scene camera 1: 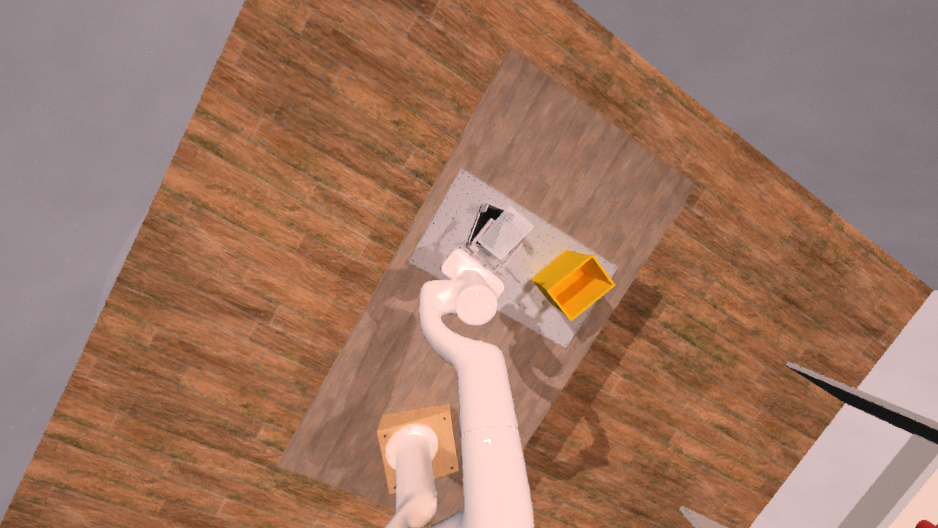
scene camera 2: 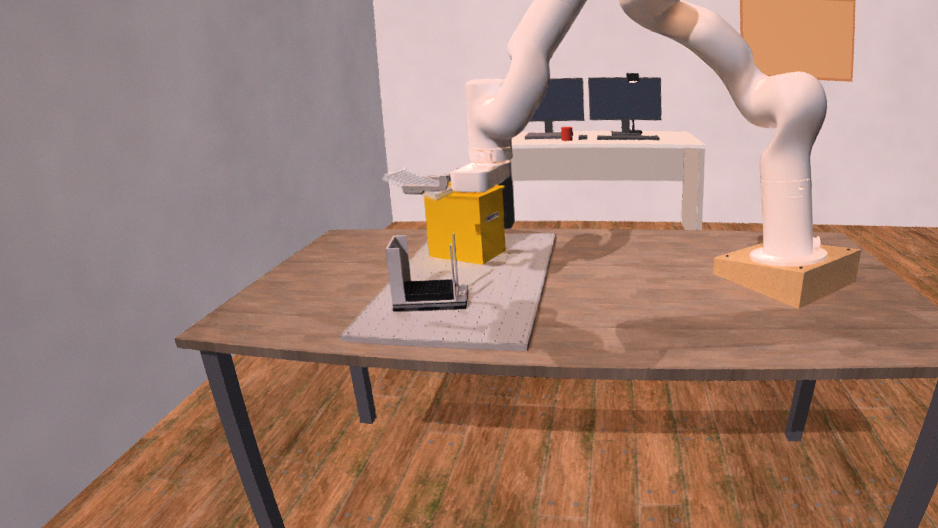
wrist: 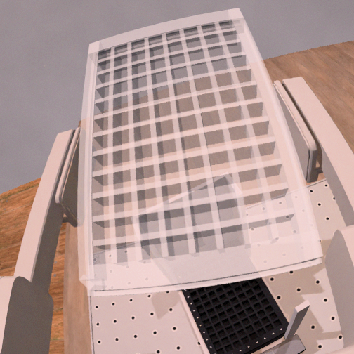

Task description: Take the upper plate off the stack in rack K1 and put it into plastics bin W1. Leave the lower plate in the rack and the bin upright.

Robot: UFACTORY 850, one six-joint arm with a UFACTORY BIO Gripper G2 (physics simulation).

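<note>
My gripper (scene camera 1: 493, 243) (scene camera 2: 427, 188) (wrist: 185, 155) is shut on the clear upper plate (scene camera 1: 508, 230) (scene camera 2: 408, 177) (wrist: 175, 110), a finger on each long side. The plate is lifted well above rack K1 (scene camera 2: 397, 272) (wrist: 299, 320), turned relative to it and slightly tilted. The black lower plate (scene camera 2: 429, 289) (wrist: 237, 315) sits in the rack between its grey wall and thin posts; the held plate covers part of it in scene camera 1. The yellow bin W1 (scene camera 1: 557, 270) (scene camera 2: 456, 229) stands upright, open at the top, to the right of the rack in scene camera 1.
Rack and bin stand on a grey perforated board (scene camera 1: 436, 229) (scene camera 2: 498, 327) on the wooden table (scene camera 1: 557, 124) (scene camera 2: 275, 301). The arm's base block (scene camera 1: 445, 439) (scene camera 2: 761, 272) stands at the table's other end. A desk with two monitors (scene camera 2: 624, 98) is in the background.
</note>
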